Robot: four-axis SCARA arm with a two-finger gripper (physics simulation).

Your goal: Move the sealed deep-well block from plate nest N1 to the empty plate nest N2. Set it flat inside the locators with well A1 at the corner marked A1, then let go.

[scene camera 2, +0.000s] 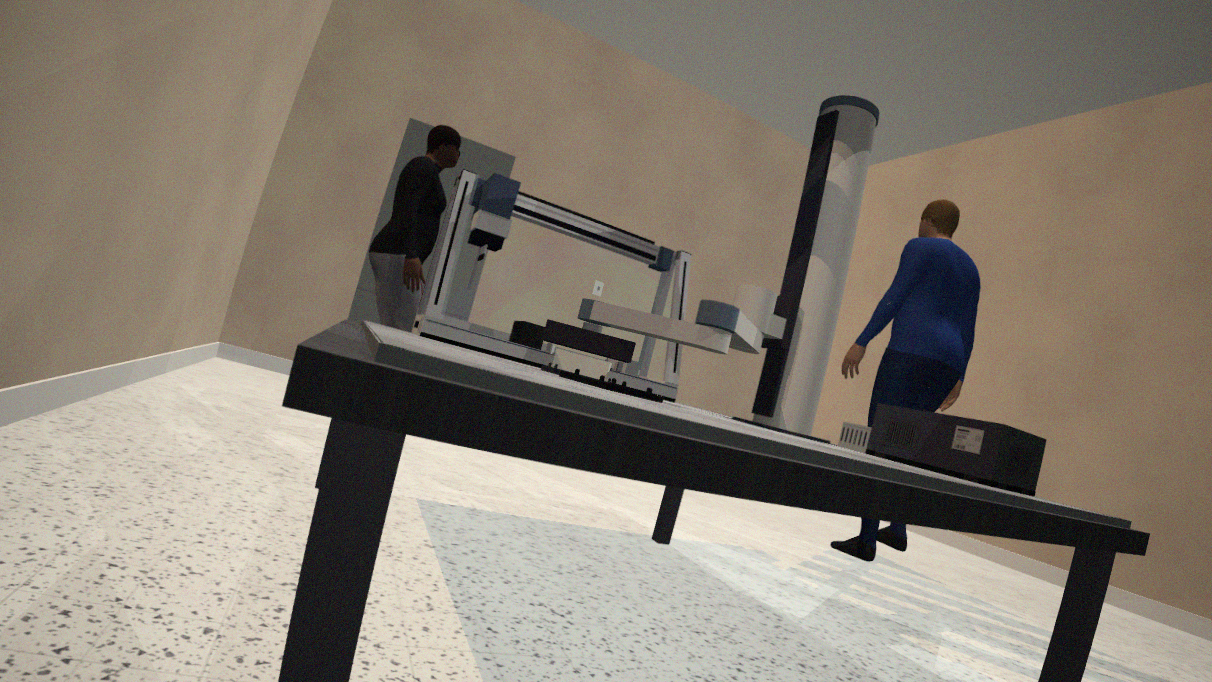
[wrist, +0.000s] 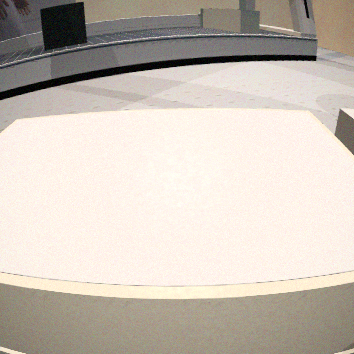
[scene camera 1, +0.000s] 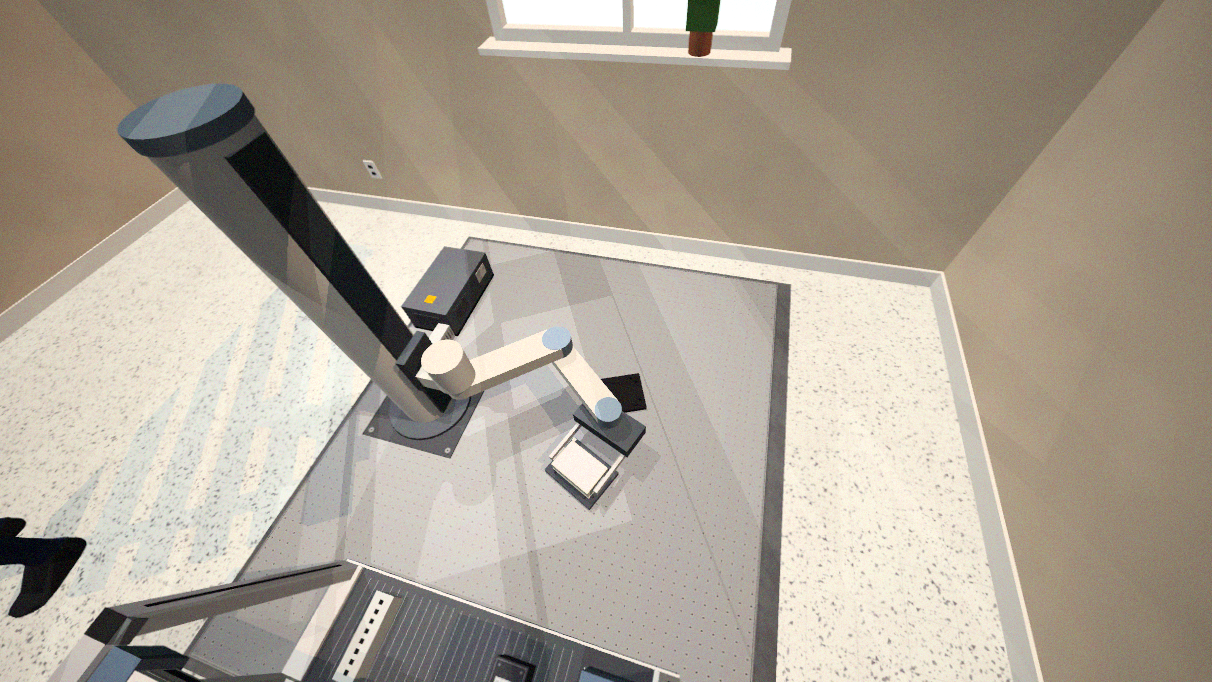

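Pixels of known places: gripper, fingertip midpoint: (wrist: 150, 132) (scene camera 1: 572, 475); arm's base at its link origin: (scene camera 1: 432, 403).
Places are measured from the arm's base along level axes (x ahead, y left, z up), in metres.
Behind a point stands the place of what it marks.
Note:
The sealed deep-well block (scene camera 1: 582, 463) {x 0.530, y -0.086, z 0.067 m} (scene camera 2: 584, 364) {x 0.536, y -0.054, z 0.049 m} (wrist: 175, 200) {x 0.523, y -0.075, z 0.067 m} is pale and flat-topped. It sits level on the dark base of nest N1 (scene camera 1: 566, 486) {x 0.499, y -0.143, z 0.024 m}, and its top fills much of the wrist view. My gripper (scene camera 1: 571, 476) {x 0.514, y -0.121, z 0.062 m} is low over it, with its two pale fingers along opposite sides, shut on the block. In the wrist view one finger (wrist: 345, 127) {x 0.450, y -0.088, z 0.067 m} shows against the block's right edge. A flat black plate (scene camera 1: 627, 392) {x 0.588, y 0.169, z 0.025 m} lies behind the gripper, partly under the arm, and looks like the other nest, N2. The A1 corner mark cannot be made out.
The arm's column (scene camera 1: 326, 279) {x 0.065, y -0.036, z 0.603 m} (scene camera 2: 817, 271) {x 0.051, y 0.056, z 0.413 m} stands behind the gripper. A dark controller box (scene camera 1: 449, 284) {x -0.089, y 0.377, z 0.128 m} (scene camera 2: 953, 445) {x -0.034, y 0.458, z 0.071 m} lies beyond it. A gantry frame (scene camera 1: 245, 585) {x 0.071, y -0.529, z 0.332 m} (scene camera 2: 584, 227) {x 0.428, y -0.623, z 0.481 m} with a slotted deck stands at the table's other end. A black block (scene camera 1: 514, 667) {x 0.537, y -0.523, z 0.131 m} (wrist: 63, 25) {x 0.530, y -0.515, z 0.096 m} stands on that deck. Two people stand beyond the table.

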